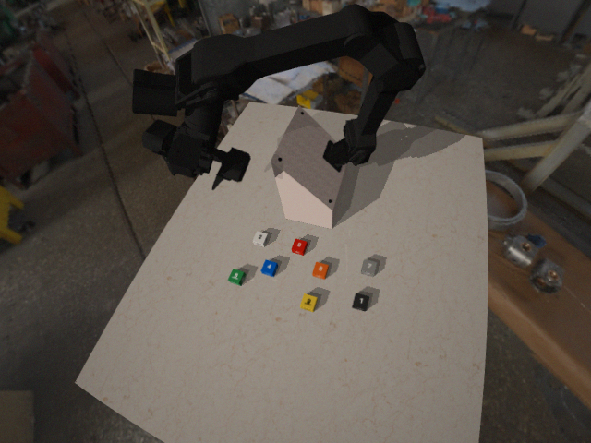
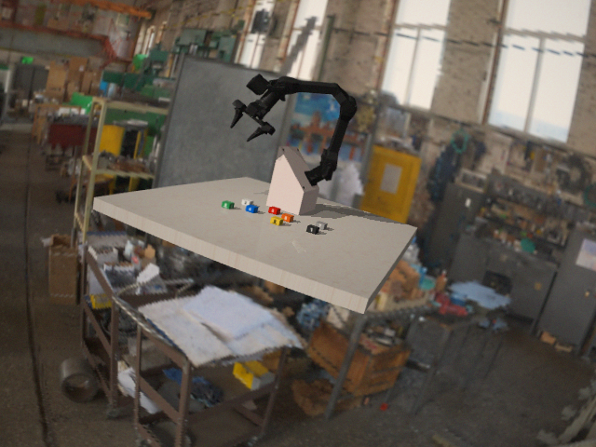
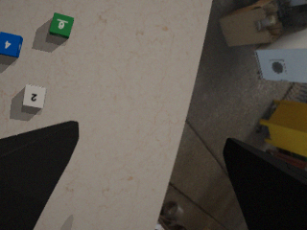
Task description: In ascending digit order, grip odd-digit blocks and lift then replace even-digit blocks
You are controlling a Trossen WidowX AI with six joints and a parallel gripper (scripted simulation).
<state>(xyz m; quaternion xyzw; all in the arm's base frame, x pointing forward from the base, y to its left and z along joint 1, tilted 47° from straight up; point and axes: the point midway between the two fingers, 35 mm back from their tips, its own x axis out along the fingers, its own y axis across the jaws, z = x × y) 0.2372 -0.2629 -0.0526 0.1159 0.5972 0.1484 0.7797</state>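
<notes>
The red block is 240 mm below my gripper tip, 200 mm to the left of it and 20 mm behind it. From my gripper tip the other things lie so: white block (240 mm below, 90 mm to the left, 20 mm behind); then green block (240 mm below, 100 mm ahead, 70 mm to the left); then blue block (240 mm below, 140 mm to the left, 60 mm ahead).
</notes>
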